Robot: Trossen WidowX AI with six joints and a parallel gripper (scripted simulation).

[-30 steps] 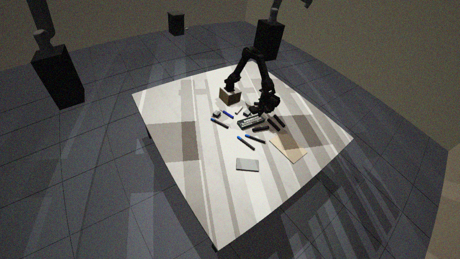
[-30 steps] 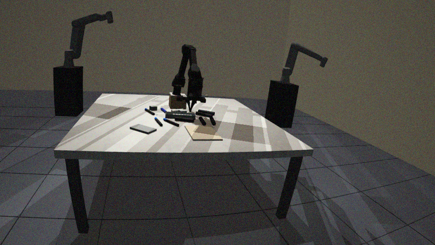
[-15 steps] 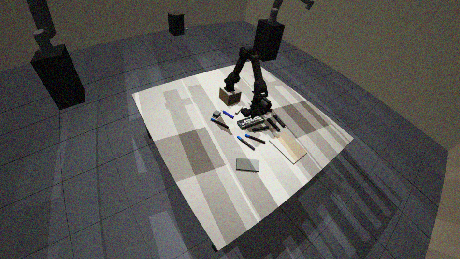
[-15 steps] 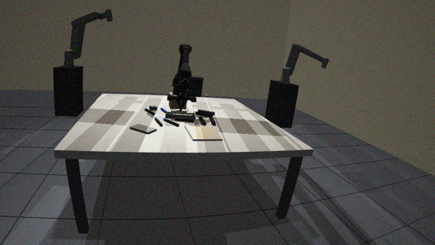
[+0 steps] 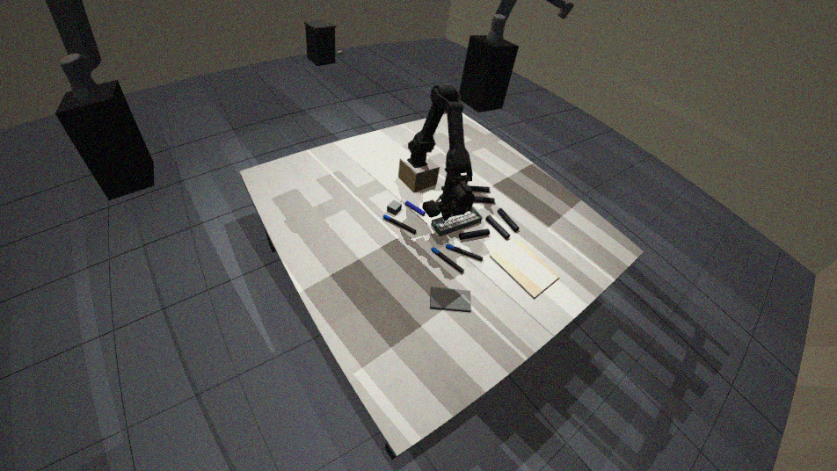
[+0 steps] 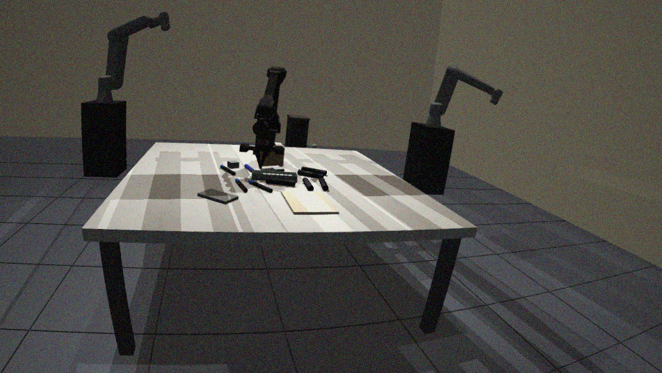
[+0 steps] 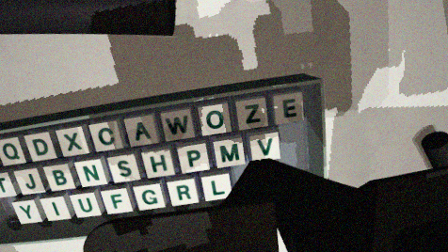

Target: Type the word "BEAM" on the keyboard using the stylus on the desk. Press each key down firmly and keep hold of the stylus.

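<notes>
Now: the stylus 17 cm behind my gripper tip, 5 cm to the right of it and 3 cm below it. The rest, counted from my gripper tip: stylus tip 20 cm behind, 6 cm to the right, 3 cm below; grey pad 28 cm ahead, 17 cm to the right, 4 cm below; grey cube 17 cm behind, 12 cm to the right, 3 cm below.
</notes>
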